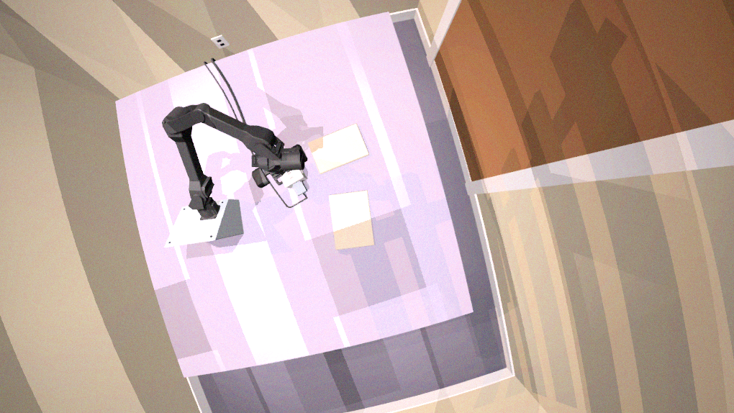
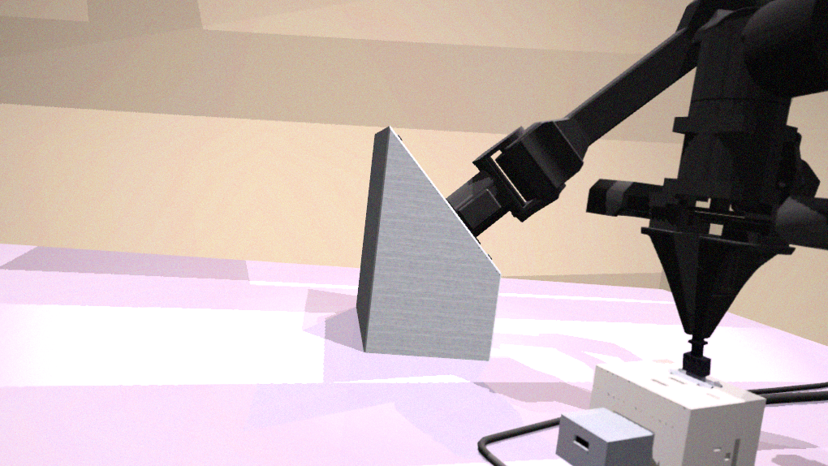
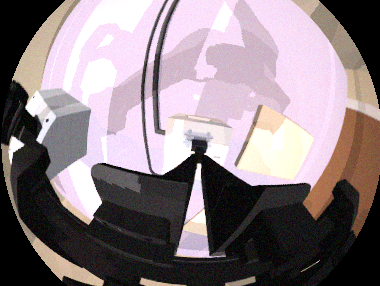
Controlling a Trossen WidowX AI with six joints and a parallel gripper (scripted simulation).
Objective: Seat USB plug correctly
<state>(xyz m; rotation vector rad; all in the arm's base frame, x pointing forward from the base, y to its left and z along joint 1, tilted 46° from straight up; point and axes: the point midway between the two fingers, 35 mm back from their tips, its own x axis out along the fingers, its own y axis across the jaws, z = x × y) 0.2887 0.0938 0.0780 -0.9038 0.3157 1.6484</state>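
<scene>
Right now the USB plug is 2 cm below my gripper tip. Also, from my gripper tip: USB socket: 1 cm to the left, 4 cm below.
</scene>
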